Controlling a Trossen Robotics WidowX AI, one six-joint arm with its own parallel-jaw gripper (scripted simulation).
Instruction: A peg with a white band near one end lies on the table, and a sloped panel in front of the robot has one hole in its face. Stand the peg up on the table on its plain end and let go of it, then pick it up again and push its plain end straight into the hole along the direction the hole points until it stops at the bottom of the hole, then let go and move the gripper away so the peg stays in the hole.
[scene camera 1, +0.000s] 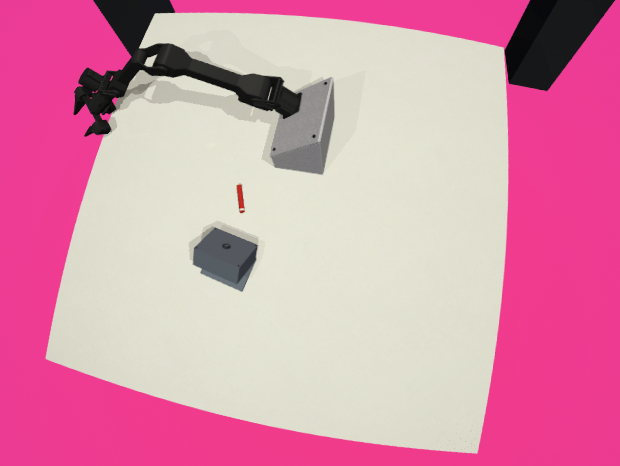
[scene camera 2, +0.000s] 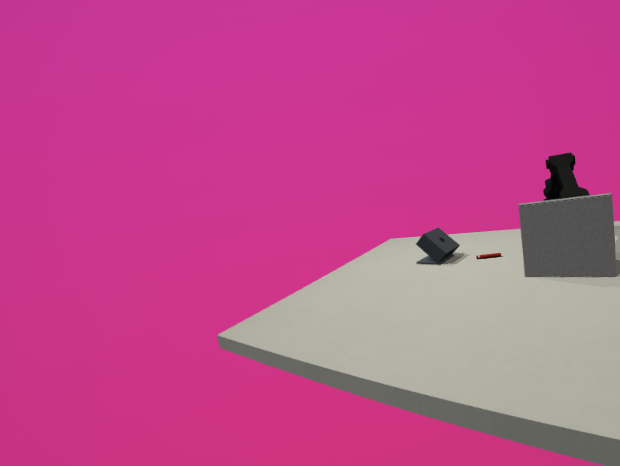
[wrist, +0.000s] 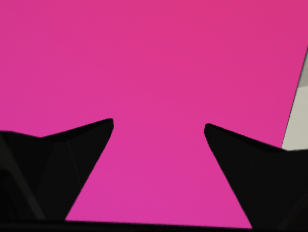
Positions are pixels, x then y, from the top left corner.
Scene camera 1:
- my gripper: 79, 125
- dark sloped panel: 209, 255
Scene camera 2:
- dark sloped panel: 430, 243
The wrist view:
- my gripper: 159, 125
